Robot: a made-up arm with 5 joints.
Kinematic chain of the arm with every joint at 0, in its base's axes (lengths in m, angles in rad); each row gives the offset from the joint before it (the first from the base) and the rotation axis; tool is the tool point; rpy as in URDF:
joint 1: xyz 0 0 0.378 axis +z
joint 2: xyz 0 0 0 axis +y
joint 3: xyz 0.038 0 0.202 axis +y
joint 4: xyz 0.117 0 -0.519 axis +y
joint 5: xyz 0.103 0 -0.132 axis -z
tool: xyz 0 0 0 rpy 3.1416 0 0
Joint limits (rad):
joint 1: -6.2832..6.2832
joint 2: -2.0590..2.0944
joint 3: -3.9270..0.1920
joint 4: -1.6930..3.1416
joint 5: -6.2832..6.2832
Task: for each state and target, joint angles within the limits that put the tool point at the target. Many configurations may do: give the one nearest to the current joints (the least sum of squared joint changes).
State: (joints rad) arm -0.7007 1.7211 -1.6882 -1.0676 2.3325
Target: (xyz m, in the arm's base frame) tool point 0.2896 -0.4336 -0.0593
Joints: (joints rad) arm -0.9819 1.5209 -1.6400 -1.3706 2.3325
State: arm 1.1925 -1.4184 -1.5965 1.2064 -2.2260
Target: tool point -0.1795 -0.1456 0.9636
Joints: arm 0.6815 -1.8561 -1.3723 1.6869 -2.2260
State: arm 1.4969 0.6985 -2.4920 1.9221 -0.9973
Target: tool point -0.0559 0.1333 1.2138
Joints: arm 1.9679 0.0146 -2.9877 1.4015 -0.9973
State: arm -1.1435 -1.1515 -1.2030 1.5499 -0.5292
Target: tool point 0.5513 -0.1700 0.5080
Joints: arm -0.2991 -0.5177 -0.9395 1.3632 -0.5292
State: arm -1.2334 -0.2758 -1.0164 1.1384 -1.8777
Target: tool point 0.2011 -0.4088 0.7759
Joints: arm -1.1136 -0.8856 -1.0791 1.4657 -1.8777
